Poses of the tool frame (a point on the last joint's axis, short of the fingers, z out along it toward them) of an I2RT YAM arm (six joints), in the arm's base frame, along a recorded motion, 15 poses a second.
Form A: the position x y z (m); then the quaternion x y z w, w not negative.
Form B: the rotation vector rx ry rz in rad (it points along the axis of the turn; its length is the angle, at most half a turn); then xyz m. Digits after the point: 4 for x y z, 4 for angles.
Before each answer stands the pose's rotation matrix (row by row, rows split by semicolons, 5 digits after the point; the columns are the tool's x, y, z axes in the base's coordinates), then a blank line. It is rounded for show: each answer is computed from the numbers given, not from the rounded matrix.
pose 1, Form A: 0.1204 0.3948 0.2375 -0.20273 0.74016 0.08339 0.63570
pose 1, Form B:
-0.10958 -0.40613 0.90722; -0.19408 0.90389 0.38119; -0.97485 -0.13431 -0.17787

-0.4632 1.6912 0.1905 0.1204 0.3948 0.2375
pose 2, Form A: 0.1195 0.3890 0.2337 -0.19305 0.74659 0.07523 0.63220
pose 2, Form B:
-0.12611 -0.38338 0.91494; -0.19314 0.91414 0.35642; -0.97303 -0.13176 -0.18933

-0.4417 1.7083 0.1721 0.1195 0.3890 0.2337
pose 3, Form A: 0.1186 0.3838 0.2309 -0.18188 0.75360 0.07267 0.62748
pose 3, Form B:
-0.14638 -0.36533 0.91930; -0.18293 0.92328 0.33778; -0.97217 -0.11872 -0.20198

-0.4169 1.7276 0.1666 0.1186 0.3838 0.2309
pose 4, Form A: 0.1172 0.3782 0.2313 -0.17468 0.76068 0.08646 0.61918
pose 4, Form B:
-0.17221 -0.37282 0.91178; -0.15868 0.92402 0.34785; -0.97220 -0.08478 -0.21829

-0.4018 1.7497 0.1989 0.1172 0.3782 0.2313
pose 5, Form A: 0.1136 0.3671 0.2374 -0.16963 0.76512 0.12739 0.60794
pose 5, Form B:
-0.20327 -0.41446 0.88707; -0.10468 0.91000 0.40119; -0.97351 -0.01131 -0.22836

-0.3920 1.7680 0.2944 0.1136 0.3671 0.2374
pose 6, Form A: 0.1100 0.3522 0.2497 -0.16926 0.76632 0.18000 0.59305
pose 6, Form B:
-0.23929 -0.47291 0.84800; -0.04592 0.87790 0.47663; -0.96986 0.07512 -0.23179

-0.3935 1.7816 0.4185 0.1100 0.3522 0.2497
